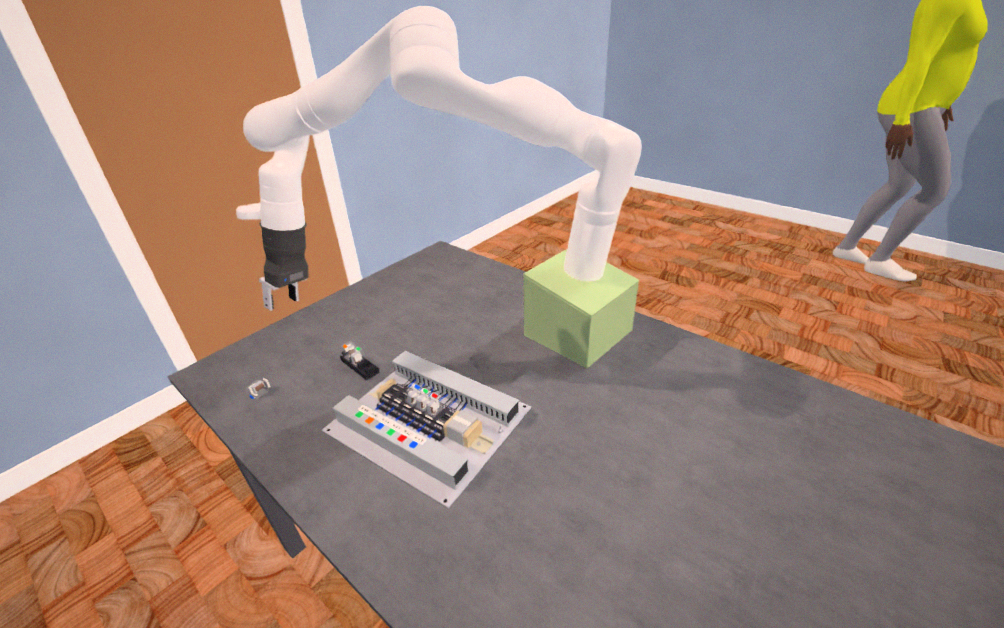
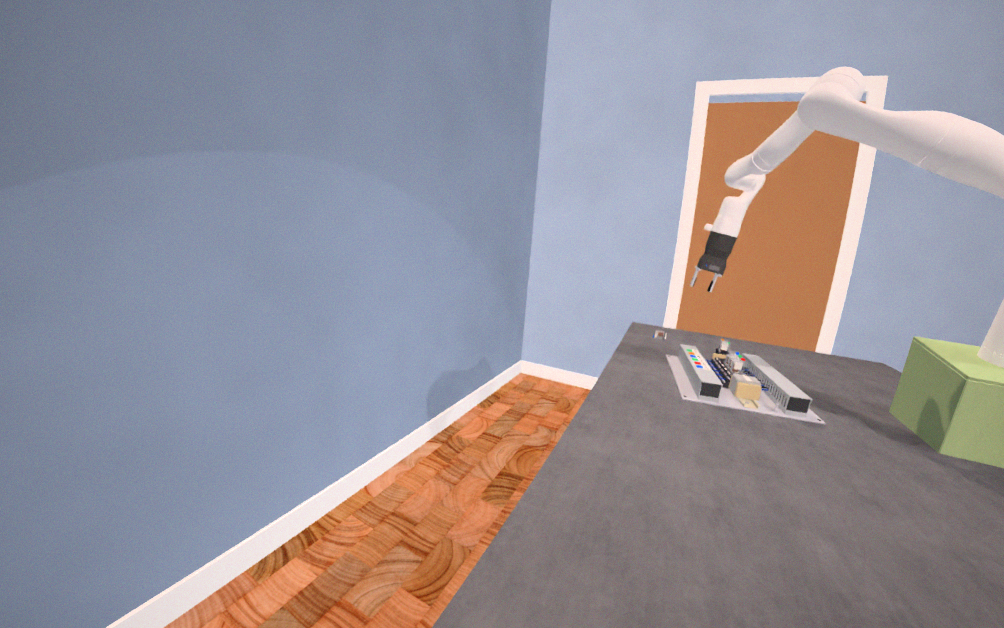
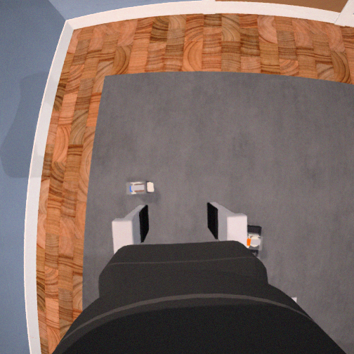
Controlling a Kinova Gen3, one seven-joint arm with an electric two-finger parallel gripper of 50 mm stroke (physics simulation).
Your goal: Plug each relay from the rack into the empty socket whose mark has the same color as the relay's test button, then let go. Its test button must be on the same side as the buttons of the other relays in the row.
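Places are measured from the arm's base along level axes (x ahead, y left, z up), in millimetres.
Where they show: gripper, fingertip midpoint: (image 1: pixel 281 303) (image 2: pixel 700 288); arm's base, origin of the base link: (image 1: pixel 583 269).
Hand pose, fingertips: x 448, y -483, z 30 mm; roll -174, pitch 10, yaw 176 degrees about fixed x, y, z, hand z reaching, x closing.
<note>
Each offset is from my fingertips to the top centre of the thing. "spot": to the spot under its first point.
My gripper (image 1: pixel 281 300) (image 2: pixel 702 286) (image 3: pixel 177 216) is open and empty, high above the table. A relay with a blue test button {43 mm right, 92 mm ahead, 164 mm down} (image 1: pixel 259 388) (image 2: pixel 659 334) (image 3: pixel 138 188) lies on its side on the table near its left end, apart from the gripper. The black rack {92 mm left, 77 mm back, 169 mm down} (image 1: pixel 364 366) (image 3: pixel 254 230) holds a relay with an orange button {61 mm left, 85 mm back, 143 mm down} (image 1: pixel 349 347) (image 3: pixel 254 241) and one with a green button {91 mm left, 77 mm back, 143 mm down} (image 1: pixel 356 355). Beside it, the socket row {311 mm left, 19 mm back, 159 mm down} (image 1: pixel 409 413) holds relays with blue, green and red buttons. Marks {318 mm left, 71 mm ahead, 148 mm down} (image 1: pixel 390 431) run green, orange, blue, green, red, blue.
The socket row sits on a light panel (image 1: pixel 347 442) (image 2: pixel 679 379) between two grey ducts {337 mm left, 100 mm back, 149 mm down} (image 1: pixel 455 387) {spot: 443 mm left, 78 mm ahead, 148 mm down} (image 1: pixel 444 460). The green arm base (image 1: pixel 555 329) (image 2: pixel 962 414) stands behind it. The left table edge is close to the loose relay. A person (image 1: pixel 932 66) stands beyond the table.
</note>
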